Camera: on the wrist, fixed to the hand. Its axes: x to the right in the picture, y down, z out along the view.
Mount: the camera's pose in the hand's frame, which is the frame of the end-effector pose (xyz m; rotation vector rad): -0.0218 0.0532 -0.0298 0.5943 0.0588 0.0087
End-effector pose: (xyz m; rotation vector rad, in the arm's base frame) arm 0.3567 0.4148 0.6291 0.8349 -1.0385 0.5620
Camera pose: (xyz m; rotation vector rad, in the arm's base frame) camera 0.3232 0.4693 0.6191 1.3238 -0.8258 0.9188
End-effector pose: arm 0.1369 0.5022 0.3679 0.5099 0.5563 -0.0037
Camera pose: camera 0.1107 0.5598 0.3818 1.0936 0.6094 -0.1498
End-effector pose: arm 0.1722 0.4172 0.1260 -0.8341 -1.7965 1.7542
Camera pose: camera 0.2133 0.4216 0.0761 -0.6290 -1.1256 2.0799
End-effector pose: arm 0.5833 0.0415 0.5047 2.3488 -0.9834 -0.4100
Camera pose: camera 0.5528 0.0377 0.5617 2.8543 -1.2112 -0.0378
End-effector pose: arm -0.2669 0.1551 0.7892 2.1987 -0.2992 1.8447
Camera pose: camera -0.3154 0.1143 0.7759 -2.1913 -0.2597 -1.9478
